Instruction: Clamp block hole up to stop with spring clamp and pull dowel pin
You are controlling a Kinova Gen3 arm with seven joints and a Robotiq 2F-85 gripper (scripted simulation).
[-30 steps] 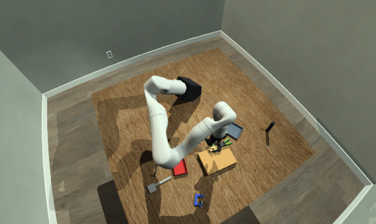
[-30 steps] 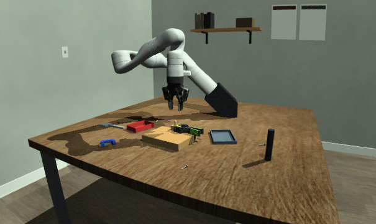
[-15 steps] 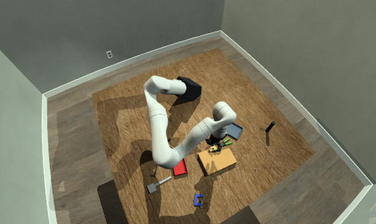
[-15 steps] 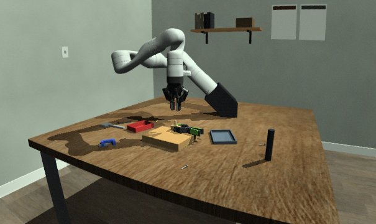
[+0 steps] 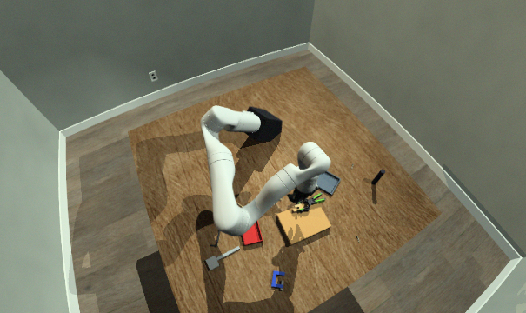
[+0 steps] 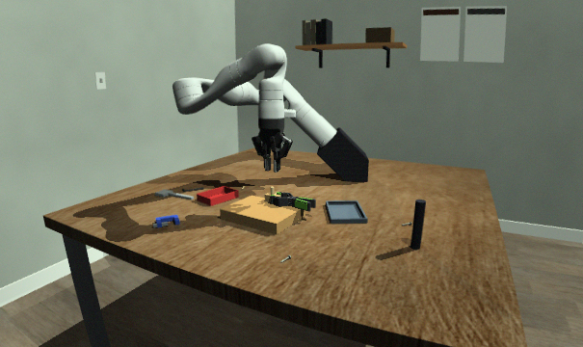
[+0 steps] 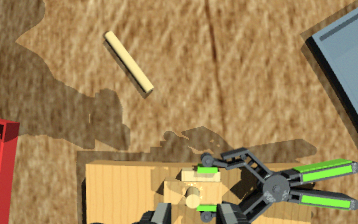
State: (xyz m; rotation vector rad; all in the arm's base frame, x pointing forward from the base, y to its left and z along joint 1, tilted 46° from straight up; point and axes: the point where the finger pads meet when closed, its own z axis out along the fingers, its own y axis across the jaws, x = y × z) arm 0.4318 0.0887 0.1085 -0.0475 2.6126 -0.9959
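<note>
Now: the dowel pin 90 mm below my hand. Also, from my hand: thin pale stick (120 mm behind, 50 mm to the right, 140 mm below); small wooden block (110 mm below); tan bench board (60 mm ahead, 120 mm below).
</note>
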